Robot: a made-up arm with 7 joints.
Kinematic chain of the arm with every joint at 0, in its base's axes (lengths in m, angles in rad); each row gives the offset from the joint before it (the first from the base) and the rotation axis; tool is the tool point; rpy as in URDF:
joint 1: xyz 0 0 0.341 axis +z
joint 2: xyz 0 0 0 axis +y
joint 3: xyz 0 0 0.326 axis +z
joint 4: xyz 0.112 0 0 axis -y
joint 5: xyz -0.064 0 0.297 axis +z
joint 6: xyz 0 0 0 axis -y
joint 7: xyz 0.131 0 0 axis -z
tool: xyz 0 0 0 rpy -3.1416 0 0
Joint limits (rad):
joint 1: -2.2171..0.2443
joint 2: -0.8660..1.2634
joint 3: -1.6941..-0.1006
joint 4: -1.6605..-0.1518
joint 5: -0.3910..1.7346
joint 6: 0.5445..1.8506
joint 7: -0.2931..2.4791
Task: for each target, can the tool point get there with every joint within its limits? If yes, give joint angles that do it. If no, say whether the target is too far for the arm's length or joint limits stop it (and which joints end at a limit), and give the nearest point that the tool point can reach.
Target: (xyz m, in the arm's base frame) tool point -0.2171 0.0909 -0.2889
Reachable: no: joint limits stop it (at a limit: joint 1, joint 2, joint 4) | nearest point -0.3518 -0.1954 -0.0062 | short by 0.424 m
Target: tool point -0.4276 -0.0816 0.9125
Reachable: yes | joints -1.1886 -0.6130 -0.9846 -1.2723 1.4072 1.7220 1.2687
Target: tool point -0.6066 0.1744 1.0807
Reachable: no: too far | nearest point -0.4863 0.1398 0.9340 | short by 0.193 m
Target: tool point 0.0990 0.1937 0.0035
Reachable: no: joint limits stop it (at a limit: joint 1, joint 2, joint 3, joint 4, joint 6) | nearest point 0.3790 0.1046 -0.0335 | short by 0.296 m
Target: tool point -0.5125 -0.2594 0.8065
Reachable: yes | joints -1.7929 0.4110 -1.2476 -1.1115 1.3633 1.5621 1.3439
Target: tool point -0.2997 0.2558 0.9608
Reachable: yes | joints -1.4485 -0.6196 -1.4858 -0.5774 1.4554 0.6897 1.2919
